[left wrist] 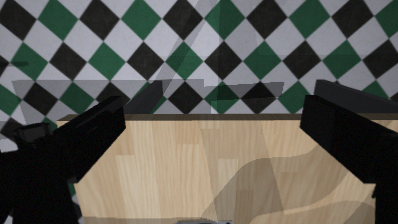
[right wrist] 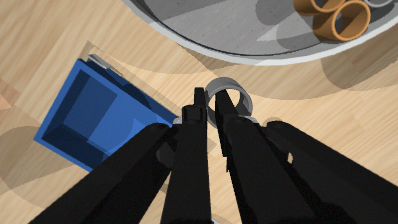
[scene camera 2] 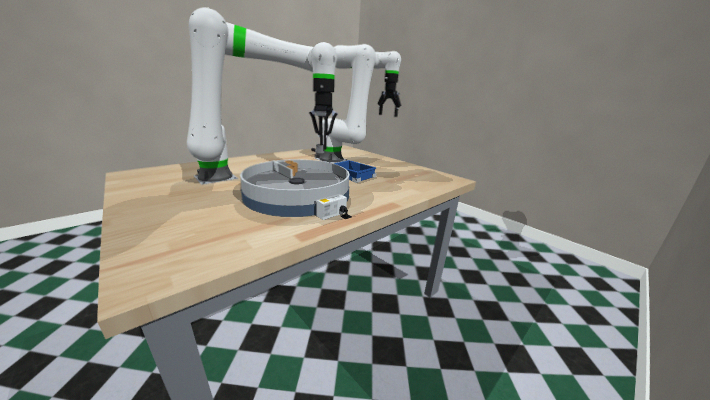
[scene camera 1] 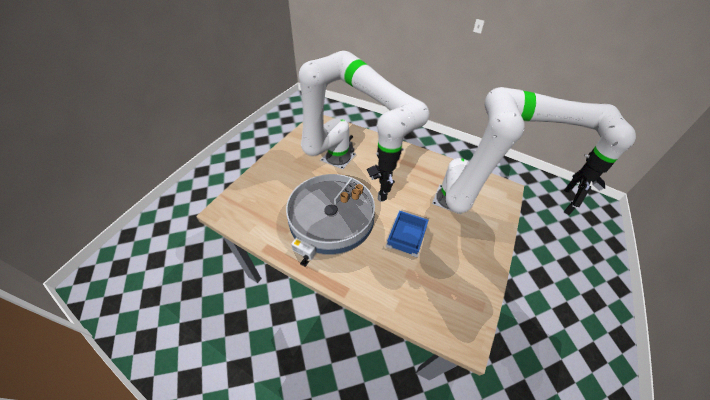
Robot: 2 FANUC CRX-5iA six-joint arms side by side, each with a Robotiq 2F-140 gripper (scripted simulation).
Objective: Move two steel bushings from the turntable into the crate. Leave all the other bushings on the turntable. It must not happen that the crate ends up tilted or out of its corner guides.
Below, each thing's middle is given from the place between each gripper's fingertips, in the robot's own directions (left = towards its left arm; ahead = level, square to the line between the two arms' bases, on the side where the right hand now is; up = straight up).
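Labels:
The turntable (scene camera 2: 305,178) is 110 mm ahead of my right hand, 210 mm to the right of it and 120 mm below it. As for the blue crate (scene camera 1: 408,231), my right hand is 40 mm short of it, 160 mm to the right of it and 150 mm above it. Going by its middle, the blue crate is nearer to my right hand than to my left hand.
The turntable is 400 mm ahead of my left hand (scene camera 1: 566,202), 990 mm to the right of it and 220 mm below it. The blue crate is 320 mm ahead of my left hand, 620 mm to the right of it and 250 mm below it.

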